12 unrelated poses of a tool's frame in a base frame.
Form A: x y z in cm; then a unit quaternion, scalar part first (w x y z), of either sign.
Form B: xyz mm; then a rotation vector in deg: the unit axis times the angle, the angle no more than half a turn. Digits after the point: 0 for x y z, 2 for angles.
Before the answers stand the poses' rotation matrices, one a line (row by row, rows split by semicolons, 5 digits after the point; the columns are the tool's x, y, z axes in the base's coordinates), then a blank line. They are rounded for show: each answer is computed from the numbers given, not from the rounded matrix.
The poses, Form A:
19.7, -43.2, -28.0, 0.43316, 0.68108, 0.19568, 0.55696
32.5, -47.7, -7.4, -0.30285, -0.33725, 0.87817, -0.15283
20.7, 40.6, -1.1, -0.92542, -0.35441, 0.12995, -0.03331
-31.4, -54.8, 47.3, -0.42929, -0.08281, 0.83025, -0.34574
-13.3, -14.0, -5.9, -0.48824, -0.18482, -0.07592, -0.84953
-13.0, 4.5, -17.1, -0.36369, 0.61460, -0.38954, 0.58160
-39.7, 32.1, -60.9, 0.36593, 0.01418, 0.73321, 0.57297
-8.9, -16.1, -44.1, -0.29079, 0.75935, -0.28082, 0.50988
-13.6, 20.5, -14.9, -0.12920, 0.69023, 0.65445, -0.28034
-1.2, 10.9, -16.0, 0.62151, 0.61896, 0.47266, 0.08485
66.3, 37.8, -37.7, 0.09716, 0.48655, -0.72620, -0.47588
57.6, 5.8, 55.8, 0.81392, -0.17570, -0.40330, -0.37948
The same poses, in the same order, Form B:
0.30300 -0.21596 0.92820; 0.74906 -0.54816 -0.37206; 0.58915 0.80801 -0.00433
-0.58909 -0.68490 -0.42883; -0.49976 0.72581 -0.47270; 0.63499 -0.06415 -0.76985
0.96401 -0.15376 -0.21690; -0.03046 0.74657 -0.66461; 0.26413 0.64730 0.71501
-0.61770 -0.43435 -0.65558; 0.15934 0.74721 -0.64520; 0.77010 -0.50300 -0.39235
-0.45493 -0.80148 0.38815; 0.85761 -0.51172 -0.05148; 0.23989 0.30947 0.92016
0.02000 -0.05578 0.99824; -0.90186 -0.43198 -0.00607; 0.43156 -0.90016 -0.05895
-0.73179 -0.39854 0.55286; 0.44013 0.34301 0.82984; -0.52036 0.85059 -0.07560
0.32233 -0.12994 0.93767; -0.72301 -0.67317 0.15525; 0.61103 -0.72799 -0.31093
-0.01379 0.83100 -0.55611; 0.97588 -0.11001 -0.18858; -0.21789 -0.54529 -0.80943
0.53878 0.47965 0.69257; 0.69059 0.21937 -0.68917; -0.48249 0.84960 -0.21305
-0.50766 -0.61419 -0.60419; -0.79914 0.07361 0.59662; -0.32196 0.78572 -0.52820
0.38668 0.75946 -0.52316; -0.47602 0.65025 0.59210; 0.78986 0.02008 0.61295

197, -432, -280, 97.22, 27.93, 79.51
325, -477, -74, 51.22, -133.37, 23.21
207, 406, -11, 41.65, -15.27, 3.91
-314, -548, 473, 11.84, -118.73, 49.44
-133, -140, -59, 25.74, 10.57, 118.32
-130, 45, -171, -90.62, 57.43, -85.75
-397, 321, -609, 2.09, 107.99, 84.39
-89, -161, -441, -116.02, 42.91, -77.91
-136, 205, -149, -114.96, -109.00, 46.69
-12, 109, -160, 81.50, 62.23, 11.17
663, 378, -377, 82.54, -123.20, -80.73
576, 58, 558, -21.48, -49.31, -46.40

